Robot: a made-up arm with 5 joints.
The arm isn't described. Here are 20 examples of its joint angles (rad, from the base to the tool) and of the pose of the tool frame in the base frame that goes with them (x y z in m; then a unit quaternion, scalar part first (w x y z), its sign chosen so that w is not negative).
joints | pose
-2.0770 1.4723 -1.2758 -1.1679 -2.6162 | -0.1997 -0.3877 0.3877 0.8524 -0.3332 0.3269 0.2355
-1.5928 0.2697 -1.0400 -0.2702 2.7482 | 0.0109 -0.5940 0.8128 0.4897 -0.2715 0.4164 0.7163
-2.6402 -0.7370 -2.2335 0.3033 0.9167 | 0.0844 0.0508 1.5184 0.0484 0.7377 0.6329 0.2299
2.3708 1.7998 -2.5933 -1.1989 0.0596 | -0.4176 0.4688 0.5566 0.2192 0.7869 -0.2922 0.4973
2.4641 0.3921 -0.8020 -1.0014 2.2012 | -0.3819 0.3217 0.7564 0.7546 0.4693 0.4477 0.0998
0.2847 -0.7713 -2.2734 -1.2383 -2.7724 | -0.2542 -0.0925 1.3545 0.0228 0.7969 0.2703 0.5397
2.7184 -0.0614 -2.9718 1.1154 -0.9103 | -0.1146 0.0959 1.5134 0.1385 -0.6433 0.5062 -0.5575
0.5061 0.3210 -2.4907 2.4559 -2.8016 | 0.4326 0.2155 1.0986 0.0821 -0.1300 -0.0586 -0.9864
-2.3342 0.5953 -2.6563 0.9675 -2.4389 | -0.4461 -0.4774 1.1833 0.8530 -0.3563 0.3786 0.0447
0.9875 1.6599 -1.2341 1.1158 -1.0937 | 0.0847 0.0279 0.2786 0.3628 0.0370 0.6957 0.6189
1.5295 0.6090 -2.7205 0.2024 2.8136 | 0.0475 0.5988 1.2931 0.4629 0.6732 0.4613 -0.3461
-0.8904 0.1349 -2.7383 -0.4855 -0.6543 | 0.1206 -0.1822 1.4977 0.0262 -0.6976 -0.7160 -0.0031
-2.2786 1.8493 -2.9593 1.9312 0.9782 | -0.3276 -0.3868 0.4082 0.0528 -0.2416 -0.3177 0.9154
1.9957 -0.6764 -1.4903 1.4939 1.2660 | -0.0808 0.2558 1.1996 0.8818 0.3295 0.0198 0.3368
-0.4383 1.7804 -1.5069 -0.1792 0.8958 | 0.2550 -0.1347 0.1771 0.7848 -0.0107 0.0459 -0.6180
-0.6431 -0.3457 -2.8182 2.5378 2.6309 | 0.0825 -0.0477 1.3295 0.0629 -0.2581 0.1680 0.9493
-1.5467 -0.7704 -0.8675 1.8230 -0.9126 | -0.0055 -0.2684 0.9609 0.9461 0.0871 0.0309 -0.3104
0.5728 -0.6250 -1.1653 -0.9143 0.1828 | 0.2492 0.1044 1.3188 0.2127 0.3601 -0.9074 0.0420
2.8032 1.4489 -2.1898 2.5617 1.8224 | -0.3727 0.1390 0.5125 0.5411 -0.5821 -0.5337 0.2889
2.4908 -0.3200 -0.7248 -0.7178 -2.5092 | -0.3215 0.2715 1.0504 0.5096 0.0071 0.7715 -0.3807
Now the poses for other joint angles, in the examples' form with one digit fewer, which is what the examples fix.
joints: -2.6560 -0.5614 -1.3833 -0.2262 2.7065
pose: -0.248 -0.149 1.359 0.418 -0.022 0.884 0.207
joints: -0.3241 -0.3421 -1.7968 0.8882 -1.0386
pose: 0.399 -0.167 1.318 0.760 -0.369 -0.455 0.284
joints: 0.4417 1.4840 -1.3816 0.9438 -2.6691
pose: 0.244 0.091 0.255 0.013 0.448 0.220 0.866
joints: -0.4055 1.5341 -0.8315 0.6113 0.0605
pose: 0.012 -0.035 0.341 0.770 0.105 0.602 -0.183
